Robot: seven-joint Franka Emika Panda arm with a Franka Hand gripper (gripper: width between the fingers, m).
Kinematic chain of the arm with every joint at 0, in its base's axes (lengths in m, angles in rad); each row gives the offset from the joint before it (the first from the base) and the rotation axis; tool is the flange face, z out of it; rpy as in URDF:
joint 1: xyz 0 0 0.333 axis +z
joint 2: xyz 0 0 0 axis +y
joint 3: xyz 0 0 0.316 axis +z
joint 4: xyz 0.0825 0 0 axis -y
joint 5: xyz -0.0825 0 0.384 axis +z
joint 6: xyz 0 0 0 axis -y
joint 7: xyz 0.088 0 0 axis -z
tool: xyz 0 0 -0.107 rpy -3.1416 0 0
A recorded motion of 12 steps. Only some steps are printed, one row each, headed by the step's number.
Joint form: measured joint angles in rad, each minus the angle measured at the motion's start. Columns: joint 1, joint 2, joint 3, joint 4, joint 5, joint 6, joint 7.
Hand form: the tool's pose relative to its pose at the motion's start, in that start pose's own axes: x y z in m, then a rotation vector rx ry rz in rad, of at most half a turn. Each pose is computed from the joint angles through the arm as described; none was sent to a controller.
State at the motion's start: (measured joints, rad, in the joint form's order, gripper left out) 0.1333 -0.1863 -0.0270 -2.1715 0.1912 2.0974 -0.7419
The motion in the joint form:
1: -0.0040 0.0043 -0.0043 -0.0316 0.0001 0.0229 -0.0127
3: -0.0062 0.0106 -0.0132 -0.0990 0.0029 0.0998 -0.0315
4: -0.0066 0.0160 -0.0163 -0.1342 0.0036 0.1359 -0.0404
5: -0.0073 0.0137 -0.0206 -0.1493 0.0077 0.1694 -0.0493
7: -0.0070 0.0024 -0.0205 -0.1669 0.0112 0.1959 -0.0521
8: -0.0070 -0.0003 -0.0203 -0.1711 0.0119 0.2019 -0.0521
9: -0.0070 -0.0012 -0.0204 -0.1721 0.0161 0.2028 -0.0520
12: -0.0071 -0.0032 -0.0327 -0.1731 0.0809 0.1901 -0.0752
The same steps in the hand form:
1: -0.0081 0.0029 0.0137 0.0048 -0.0104 0.0014
3: -0.0222 0.0070 0.0391 -0.0033 -0.0095 0.0068
4: -0.0299 0.0075 0.0537 -0.0040 -0.0147 0.0080
5: -0.0328 0.0098 0.0557 -0.0180 0.0020 0.0084
7: -0.0351 0.0085 0.0553 -0.0308 0.0178 0.0083
8: -0.0357 0.0081 0.0553 -0.0337 0.0213 0.0088
9: -0.0358 0.0079 0.0552 -0.0320 0.0241 0.0117
12: -0.0396 0.0105 0.0548 0.0095 0.0540 0.0424

